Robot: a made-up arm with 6 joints. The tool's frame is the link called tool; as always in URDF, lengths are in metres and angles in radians. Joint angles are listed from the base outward.
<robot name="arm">
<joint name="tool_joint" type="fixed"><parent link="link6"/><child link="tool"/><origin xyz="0 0 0" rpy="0 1.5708 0"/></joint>
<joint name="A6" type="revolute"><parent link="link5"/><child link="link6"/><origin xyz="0 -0.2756 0" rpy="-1.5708 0 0"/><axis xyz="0 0 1"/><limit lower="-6.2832" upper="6.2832"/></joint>
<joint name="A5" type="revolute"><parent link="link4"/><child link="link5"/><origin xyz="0 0 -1.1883" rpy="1.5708 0 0"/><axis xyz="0 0 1"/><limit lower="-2.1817" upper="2.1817"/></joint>
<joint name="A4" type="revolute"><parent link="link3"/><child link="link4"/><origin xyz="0 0.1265 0" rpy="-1.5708 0 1.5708"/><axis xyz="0 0 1"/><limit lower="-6.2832" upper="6.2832"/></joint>
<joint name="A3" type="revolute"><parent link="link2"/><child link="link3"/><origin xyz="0 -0.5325 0" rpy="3.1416 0 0"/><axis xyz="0 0 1"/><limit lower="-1.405" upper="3.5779"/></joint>
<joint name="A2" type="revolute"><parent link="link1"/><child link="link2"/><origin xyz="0.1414 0 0" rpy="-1.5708 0 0"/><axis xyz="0 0 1"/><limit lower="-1.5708" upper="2.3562"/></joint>
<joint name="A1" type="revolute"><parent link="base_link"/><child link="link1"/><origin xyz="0 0 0.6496"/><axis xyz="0 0 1"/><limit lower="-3.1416" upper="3.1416"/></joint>
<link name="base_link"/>
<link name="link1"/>
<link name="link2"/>
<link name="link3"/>
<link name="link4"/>
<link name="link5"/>
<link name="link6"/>
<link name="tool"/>
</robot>
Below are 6 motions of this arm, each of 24 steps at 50 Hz.
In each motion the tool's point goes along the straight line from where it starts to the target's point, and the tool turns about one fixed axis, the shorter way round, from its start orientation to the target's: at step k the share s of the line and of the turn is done. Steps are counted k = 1, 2, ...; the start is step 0. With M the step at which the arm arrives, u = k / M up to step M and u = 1 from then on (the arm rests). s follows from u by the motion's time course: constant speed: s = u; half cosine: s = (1 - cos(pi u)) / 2; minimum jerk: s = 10 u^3 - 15 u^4 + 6 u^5.
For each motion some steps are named. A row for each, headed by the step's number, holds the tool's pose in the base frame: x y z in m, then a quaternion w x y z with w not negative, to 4 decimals.
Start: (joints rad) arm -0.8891 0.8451 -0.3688 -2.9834 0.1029 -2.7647
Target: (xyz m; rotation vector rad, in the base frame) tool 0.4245 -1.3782 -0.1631 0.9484 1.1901 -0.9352
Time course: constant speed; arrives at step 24
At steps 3, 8, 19, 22, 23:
3: 0.6802 -0.9513 -0.3116 0.7467 0.1076 0.6191 -0.2182
8: 0.6193 -1.0530 -0.2763 0.7282 0.1839 0.6035 -0.2676
19: 0.4854 -1.2766 -0.1985 0.6652 0.3449 0.5509 -0.3674
22: 0.4489 -1.3375 -0.1772 0.6430 0.3865 0.5324 -0.3921
23: 0.4367 -1.3579 -0.1702 0.6351 0.4002 0.5258 -0.4001

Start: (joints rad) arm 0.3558 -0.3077 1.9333 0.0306 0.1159 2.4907
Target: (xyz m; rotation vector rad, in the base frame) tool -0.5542 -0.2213 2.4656 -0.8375 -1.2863 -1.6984
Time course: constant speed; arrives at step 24
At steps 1, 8, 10, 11, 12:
1: -0.9686 -0.3596 2.2154 0.2756 -0.3104 -0.3505 -0.8396
8: -0.8424 -0.3175 2.2916 0.3201 -0.3198 -0.4028 -0.7956
10: -0.8064 -0.3055 2.3133 0.3325 -0.3221 -0.4173 -0.7821
11: -0.7884 -0.2995 2.3242 0.3386 -0.3231 -0.4244 -0.7751
12: -0.7704 -0.2934 2.3351 0.3446 -0.3242 -0.4315 -0.7681

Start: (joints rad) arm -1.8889 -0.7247 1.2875 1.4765 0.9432 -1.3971
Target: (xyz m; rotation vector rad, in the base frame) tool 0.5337 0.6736 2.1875 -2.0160 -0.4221 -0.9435
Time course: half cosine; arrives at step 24
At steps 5, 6, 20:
5: 0.5028 0.7924 2.2041 0.4212 -0.8641 -0.1399 -0.2372
6: 0.5043 0.7867 2.2033 0.4216 -0.8618 -0.1414 -0.2441
20: 0.5314 0.6825 2.1887 0.4243 -0.8109 -0.1667 -0.3670

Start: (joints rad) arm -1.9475 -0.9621 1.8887 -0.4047 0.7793 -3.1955
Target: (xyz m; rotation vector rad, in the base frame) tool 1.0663 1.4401 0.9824 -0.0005 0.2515 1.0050
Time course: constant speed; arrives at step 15
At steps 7, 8, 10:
7: 0.7951 1.5346 1.0234 0.8011 0.0157 0.2233 0.5551
8: 0.8290 1.5228 1.0183 0.8105 0.0137 0.2106 0.5464
10: 0.8968 1.4991 1.0080 0.8285 0.0098 0.1851 0.5284

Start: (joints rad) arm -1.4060 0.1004 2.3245 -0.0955 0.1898 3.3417
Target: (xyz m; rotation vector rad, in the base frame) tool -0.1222 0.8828 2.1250 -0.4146 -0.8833 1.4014
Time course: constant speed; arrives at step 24
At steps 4, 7, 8, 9, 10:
4: -0.1384 0.8317 2.2122 0.6279 0.1685 -0.2951 0.7002
7: -0.1360 0.8393 2.1991 0.6381 0.1161 -0.3123 0.6941
8: -0.1352 0.8419 2.1947 0.6411 0.0985 -0.3179 0.6916
9: -0.1344 0.8445 2.1904 0.6438 0.0809 -0.3233 0.6888
10: -0.1335 0.8470 2.1860 0.6463 0.0633 -0.3286 0.6858

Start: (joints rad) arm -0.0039 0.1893 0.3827 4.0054 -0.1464 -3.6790
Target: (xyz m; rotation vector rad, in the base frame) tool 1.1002 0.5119 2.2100 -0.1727 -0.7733 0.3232
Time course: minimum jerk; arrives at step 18
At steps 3, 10, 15, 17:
3: 1.6267 0.0415 1.6247 0.9731 -0.1634 -0.1586 0.0340
10: 1.3167 0.3184 1.9693 0.9442 -0.1176 -0.2884 0.1071
15: 1.1196 0.4946 2.1885 0.9134 -0.0868 -0.3674 0.1523
17: 1.1011 0.5111 2.2090 0.9100 -0.0839 -0.3746 0.1565

